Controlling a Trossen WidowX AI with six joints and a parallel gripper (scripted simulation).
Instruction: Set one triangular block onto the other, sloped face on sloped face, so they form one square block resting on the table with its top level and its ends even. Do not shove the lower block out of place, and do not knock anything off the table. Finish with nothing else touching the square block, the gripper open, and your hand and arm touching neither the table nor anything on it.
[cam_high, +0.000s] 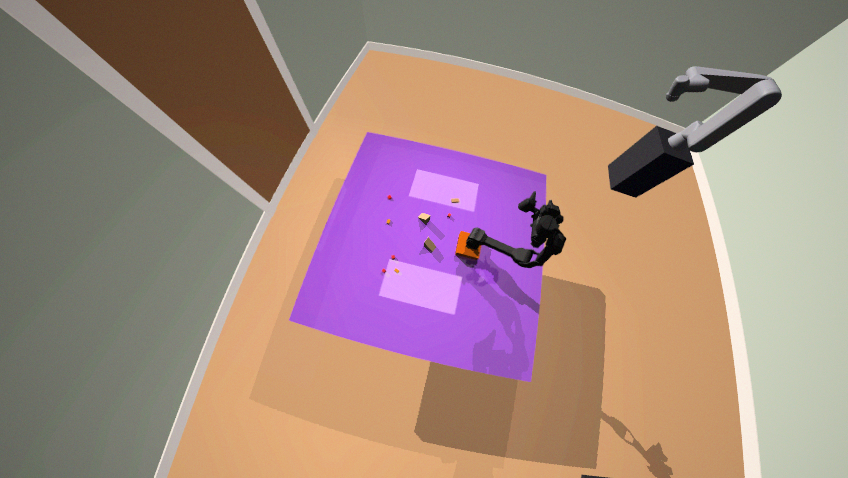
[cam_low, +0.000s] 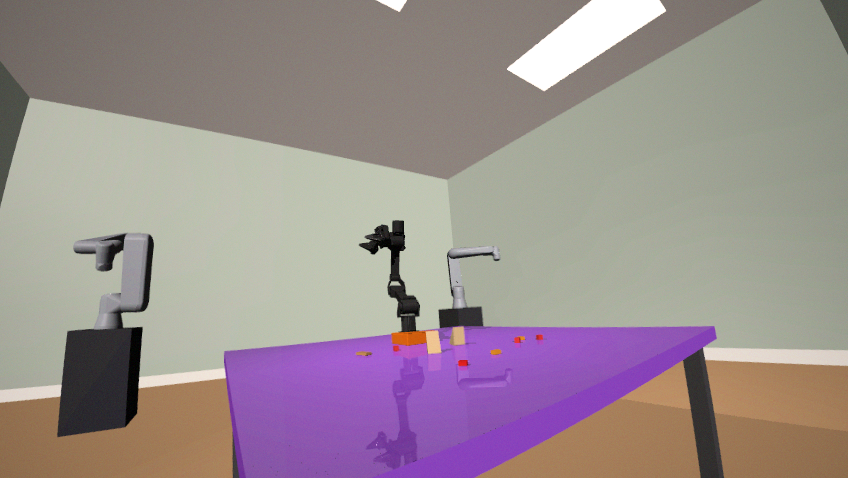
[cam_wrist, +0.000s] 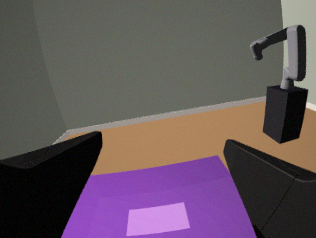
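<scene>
Now: the tan triangular block 460 mm ahead of my gripper tip, 440 mm below it and 40 mm to the left of it.
</scene>
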